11 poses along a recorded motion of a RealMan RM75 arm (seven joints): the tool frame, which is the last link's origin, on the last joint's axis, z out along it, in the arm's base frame.
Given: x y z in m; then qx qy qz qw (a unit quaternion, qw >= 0).
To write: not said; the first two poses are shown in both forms.
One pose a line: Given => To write
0.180 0.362 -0.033 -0.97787 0.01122 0.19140 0.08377 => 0.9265 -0.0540 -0.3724 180; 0.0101 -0.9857 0.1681 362; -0.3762 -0.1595 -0.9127 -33; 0 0 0 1
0.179 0.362 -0.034 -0.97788 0.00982 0.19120 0.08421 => 0.9267 -0.0514 -0.3723 179; 0.0130 -0.9856 0.1685 362; -0.3756 -0.1609 -0.9127 -34; 0 0 0 1
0.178 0.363 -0.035 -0.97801 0.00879 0.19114 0.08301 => 0.9268 -0.0489 -0.3724 178; 0.0145 -0.9861 0.1657 363; -0.3753 -0.1590 -0.9132 -35; 0 0 0 1
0.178 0.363 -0.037 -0.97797 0.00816 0.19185 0.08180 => 0.9263 -0.0473 -0.3739 178; 0.0154 -0.9865 0.1631 363; -0.3766 -0.1569 -0.9130 -37; 0 0 0 1
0.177 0.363 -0.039 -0.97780 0.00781 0.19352 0.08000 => 0.9250 -0.0462 -0.3772 177; 0.0157 -0.9871 0.1595 363; -0.3797 -0.1534 -0.9123 -39; 0 0 0 1
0.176 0.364 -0.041 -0.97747 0.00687 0.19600 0.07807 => 0.9231 -0.0440 -0.3821 176; 0.0172 -0.9877 0.1553 364; -0.3842 -0.1499 -0.9110 -41; 0 0 0 1
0.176 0.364 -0.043 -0.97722 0.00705 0.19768 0.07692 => 0.9217 -0.0442 -0.3853 176; 0.0166 -0.9881 0.1531 364; -0.3874 -0.1475 -0.9100 -43; 0 0 0 1
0.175 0.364 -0.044 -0.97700 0.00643 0.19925 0.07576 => 0.9205 -0.0428 -0.3884 175; 0.0176 -0.9884 0.1506 364; -0.3903 -0.1455 -0.9091 -44; 0 0 0 1
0.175 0.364 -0.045 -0.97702 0.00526 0.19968 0.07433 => 0.9202 -0.0400 -0.3894 175; 0.0194 -0.9889 0.1473 364; -0.3910 -0.1431 -0.9092 -45; 0 0 0 1
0.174 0.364 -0.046 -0.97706 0.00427 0.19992 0.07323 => 0.9200 -0.0376 -0.3900 174; 0.0209 -0.9892 0.1448 364; -0.3913 -0.1414 -0.9093 -46; 0 0 0 1
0.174 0.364 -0.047 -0.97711 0.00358 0.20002 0.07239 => 0.9200 -0.0360 -0.3904 174; 0.0220 -0.9895 0.1429 364; -0.3914 -0.1400 -0.9095 -47; 0 0 0 1
